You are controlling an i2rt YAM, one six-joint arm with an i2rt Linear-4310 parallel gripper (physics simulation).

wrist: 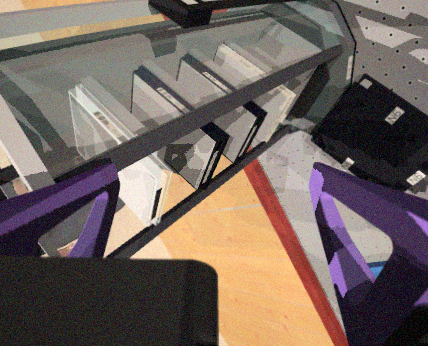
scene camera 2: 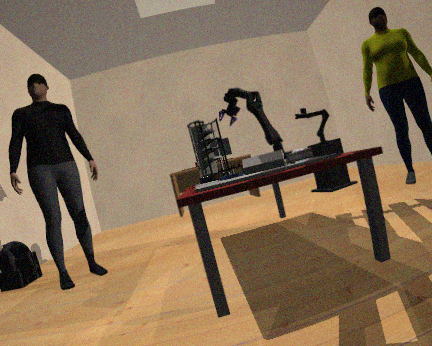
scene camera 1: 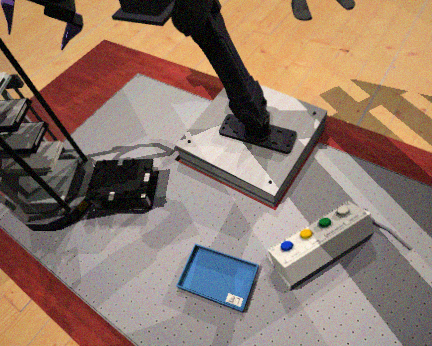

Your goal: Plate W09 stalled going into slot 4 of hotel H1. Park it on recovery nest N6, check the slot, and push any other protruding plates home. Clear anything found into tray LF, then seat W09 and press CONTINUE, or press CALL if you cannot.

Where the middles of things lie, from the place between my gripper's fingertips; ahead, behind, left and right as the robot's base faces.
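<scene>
The clear plate [wrist: 144,185] has my hand 60 mm to the left of it, 140 mm short of it and 20 mm above it. The blue tray labelled LF [scene camera 1: 224,279] is well below my hand, well to the left of it and a good way ahead of it. The plate rack [scene camera 1: 44,201] sits 160 mm below my hand, 150 mm ahead of it and 80 mm to the right of it.
</scene>
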